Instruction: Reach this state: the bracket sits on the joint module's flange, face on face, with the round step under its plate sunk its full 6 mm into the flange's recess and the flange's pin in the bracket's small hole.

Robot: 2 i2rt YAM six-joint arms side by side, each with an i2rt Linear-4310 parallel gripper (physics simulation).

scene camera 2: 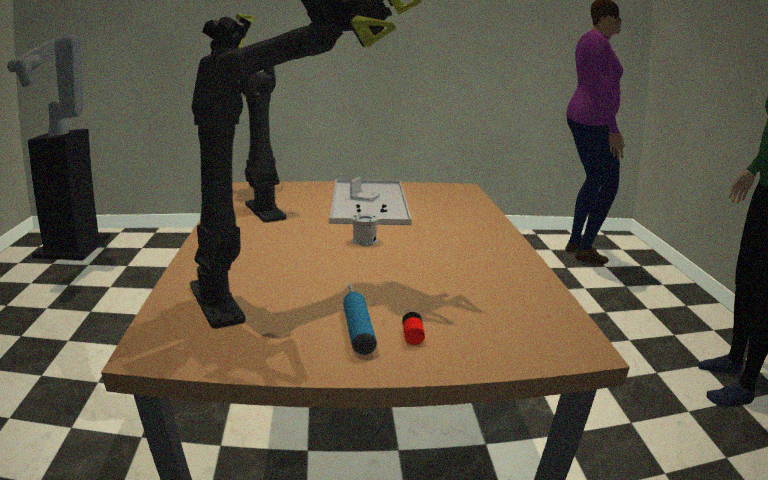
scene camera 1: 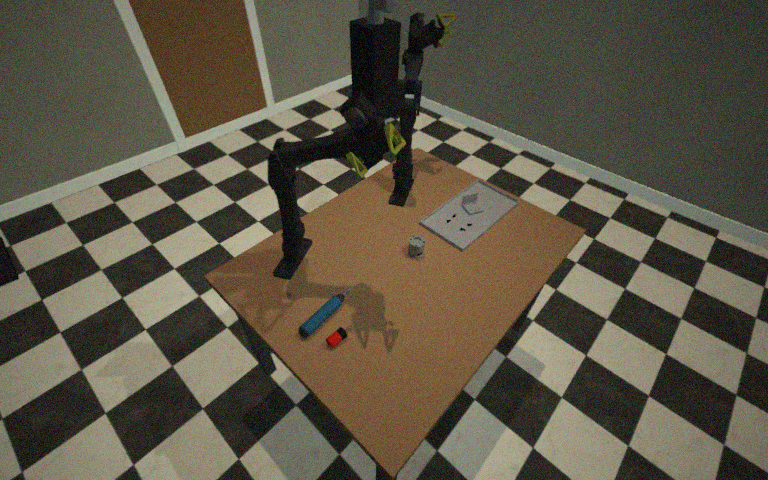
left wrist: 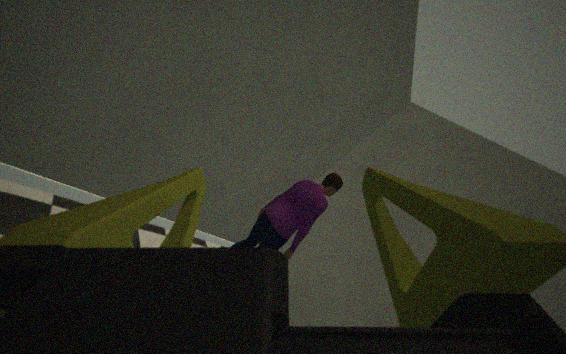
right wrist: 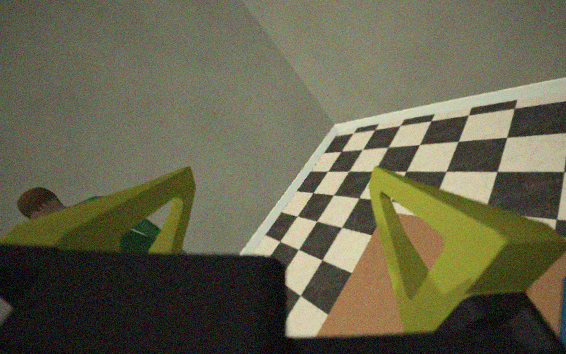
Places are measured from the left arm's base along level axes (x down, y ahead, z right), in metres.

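Where they show: left gripper, between the fingertips: (scene camera 2: pixel 248 26) (scene camera 1: pixel 453 23) (left wrist: pixel 284 176); right gripper, between the fingertips: (scene camera 2: pixel 407 12) (scene camera 1: pixel 375 165) (right wrist: pixel 282 176); left arm's base, origin of its link: (scene camera 2: pixel 264 211) (scene camera 1: pixel 401 191); right arm's base, origin of its link: (scene camera 2: pixel 215 302) (scene camera 1: pixel 293 257).
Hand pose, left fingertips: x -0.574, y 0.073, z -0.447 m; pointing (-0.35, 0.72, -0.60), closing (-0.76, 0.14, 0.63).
Each offset is from my left fingertips to the top centre of the thing. "spot": to the spot under its first point.
The joint module {dx +0.510, dy +0.075, dz +0.787 m} (scene camera 1: pixel 416 246) (scene camera 2: pixel 364 232), a short grey cylinder, stands upright on the table with its flange on top. The bracket (scene camera 1: pixel 470 203) (scene camera 2: pixel 356 189), a grey angled part, lies apart from it in the tray, one plate flat and one standing up. The recess, pin, round step and small hole are too small to make out. My left gripper (scene camera 1: pixel 450 29) (scene camera 2: pixel 246 30) (left wrist: pixel 284 176) is open and empty, raised high beyond the tray. My right gripper (scene camera 1: pixel 380 163) (scene camera 2: pixel 407 14) (right wrist: pixel 282 176) is open and empty, high above the table, away from both parts.
The shallow grey tray {dx +0.558, dy +0.248, dz +0.497 m} (scene camera 1: pixel 493 198) (scene camera 2: pixel 391 193) also holds several small black pieces. A blue screwdriver-like tool {spot: dx +0.536, dy -0.142, dz +1.183 m} (scene camera 1: pixel 321 315) (scene camera 2: pixel 359 319) and a red cylinder with a black end {dx +0.540, dy -0.064, dz +1.213 m} (scene camera 1: pixel 335 337) (scene camera 2: pixel 413 330) lie near the right arm's base. Two people stand beyond the table.
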